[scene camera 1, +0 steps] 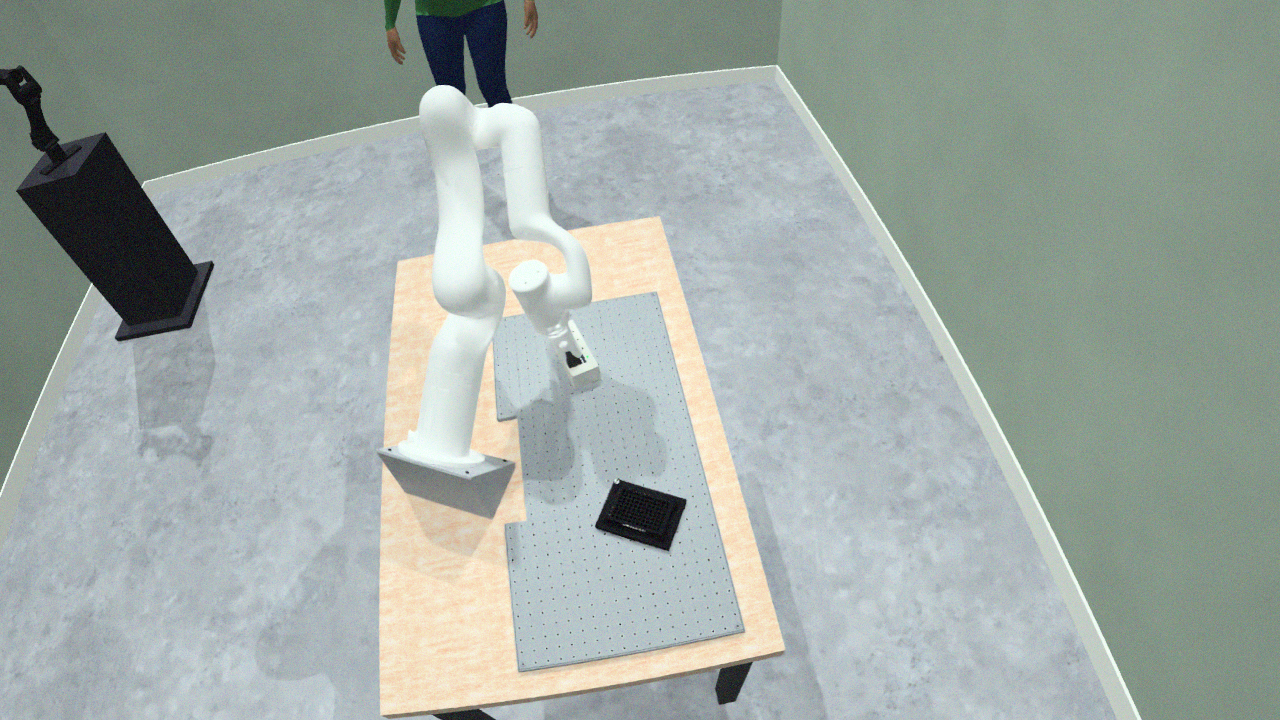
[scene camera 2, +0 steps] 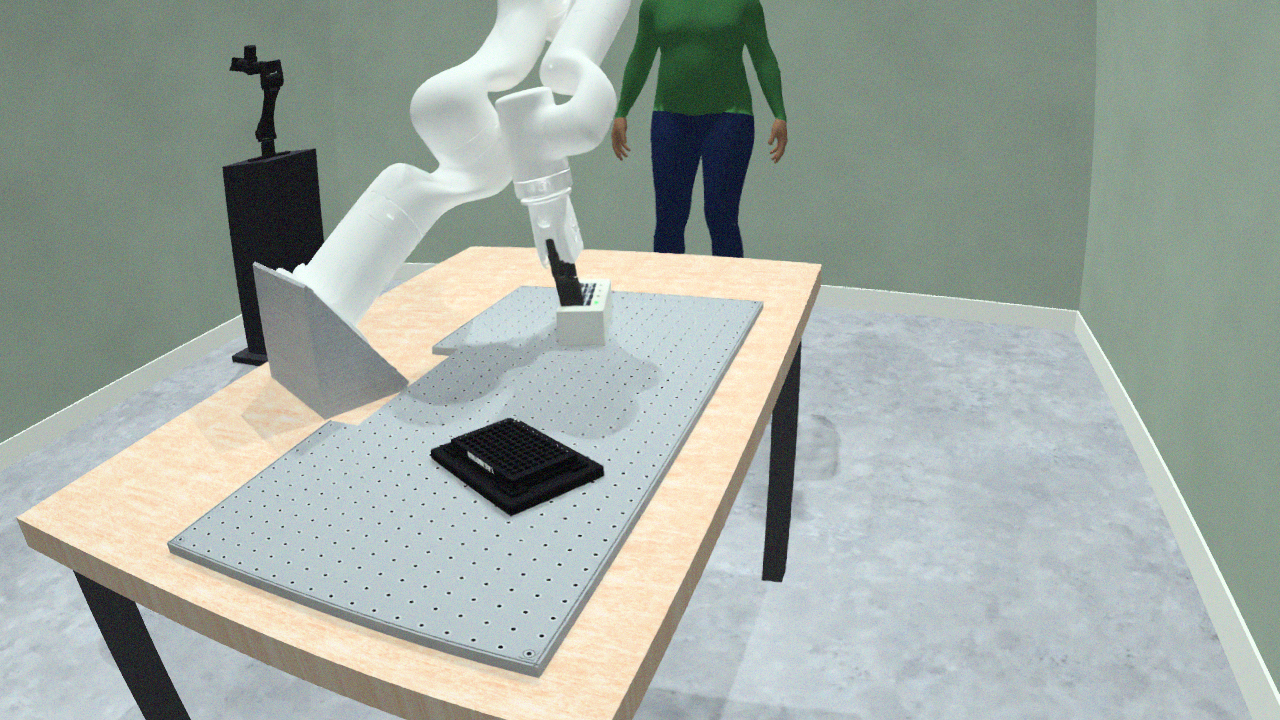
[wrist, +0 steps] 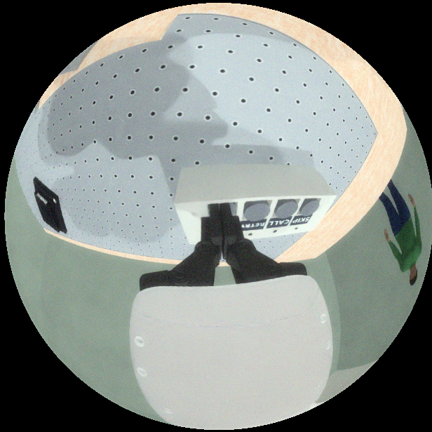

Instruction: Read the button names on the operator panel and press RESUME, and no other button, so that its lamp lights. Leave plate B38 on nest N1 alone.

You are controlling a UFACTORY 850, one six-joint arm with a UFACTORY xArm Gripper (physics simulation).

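The white operator panel (scene camera 1: 584, 377) (scene camera 2: 581, 327) (wrist: 255, 181) stands on the pegboard. In the wrist view the grey buttons RETRY (wrist: 256, 209), CALL (wrist: 286, 208) and SKIP (wrist: 310, 206) show, with dark lamps by their labels. My gripper (scene camera 1: 574, 360) (scene camera 2: 570, 303) (wrist: 218, 214) is shut and empty, its fingertips down at the button beside RETRY. The fingers hide most of that button and its label, so its name cannot be read. A small green lamp (scene camera 2: 597, 302) glows at the panel's near end, beside the fingertips. Black plate B38 (scene camera 1: 640, 510) (scene camera 2: 514, 445) sits on nest N1 (scene camera 1: 662, 540) (scene camera 2: 517, 504).
The grey pegboard (scene camera 1: 617, 617) (scene camera 2: 393, 573) lies on the wooden table (scene camera 1: 438, 626) (scene camera 2: 134, 501). The arm's grey wedge base (scene camera 1: 456, 488) (scene camera 2: 304, 349) stands at its left side. A person (scene camera 1: 465, 44) (scene camera 2: 702, 116) stands behind the table, and a black pedestal (scene camera 1: 107, 223) (scene camera 2: 273, 232) with a small arm stands at left.
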